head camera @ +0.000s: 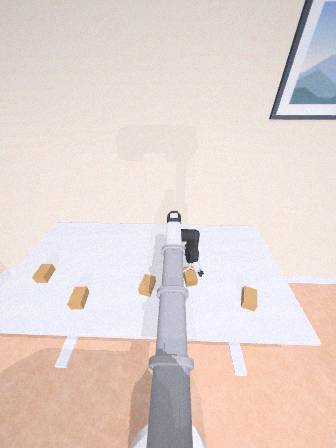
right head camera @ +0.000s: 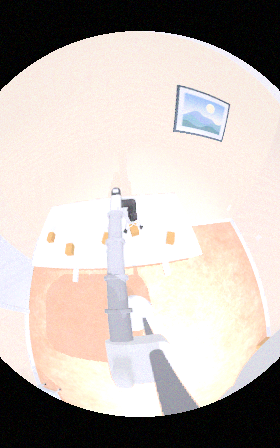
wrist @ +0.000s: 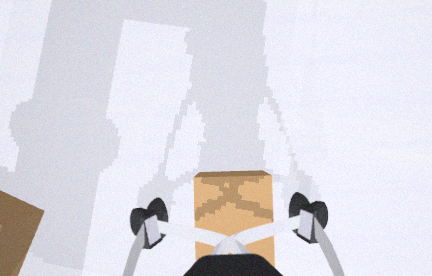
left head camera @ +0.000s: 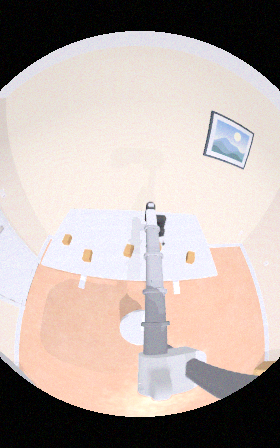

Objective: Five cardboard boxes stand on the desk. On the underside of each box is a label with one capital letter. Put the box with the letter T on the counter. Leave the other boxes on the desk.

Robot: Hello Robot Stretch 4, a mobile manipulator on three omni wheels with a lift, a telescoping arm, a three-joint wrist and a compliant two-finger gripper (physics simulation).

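Frame: origin at the robot's base, x ahead, y left, z up, level; metres.
Seen in the pictures: gripper, fingertip midpoint: (head camera: 188,277) (right head camera: 133,230) (wrist: 227,211); robot's base, link origin: (right head camera: 134,311) (left head camera: 138,326).
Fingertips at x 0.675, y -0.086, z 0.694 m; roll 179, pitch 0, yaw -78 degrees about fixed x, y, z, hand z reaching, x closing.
Offsets run from my fingertips to a thing's top centre. "spot": to the spot under its first point. Level surfaces: height alone.
One cardboard box {dx -0.006, dy -0.006, dz +0.048 m} (head camera: 190,278) (right head camera: 134,232) (wrist: 215,200) is upright on the white desk {dz -0.002 m} (head camera: 215,320) (left head camera: 200,269) (wrist: 360,100), right of the arm. My gripper (head camera: 194,271) (wrist: 227,211) is open around it, with a gap on each side. Left of the arm are three boxes: one at far left (head camera: 44,273) (left head camera: 67,239), one nearer the front {spot: dx -0.161, dy +0.528, dz +0.048 m} (head camera: 78,297) (left head camera: 87,255) and one close to the arm (head camera: 147,285) (left head camera: 128,250). A fifth box {dx -0.122, dy -0.284, dz +0.048 m} (head camera: 249,298) (left head camera: 190,257) (right head camera: 170,238) is at the right. The underside labels are hidden.
The telescoping arm (head camera: 173,310) (left head camera: 153,272) reaches over the desk. A wall with a framed picture (left head camera: 229,140) is behind. A pale surface (left head camera: 10,265) (right head camera: 12,280) shows at the left edge; I cannot tell if it is the counter. A white round object (left head camera: 131,327) is below the arm.
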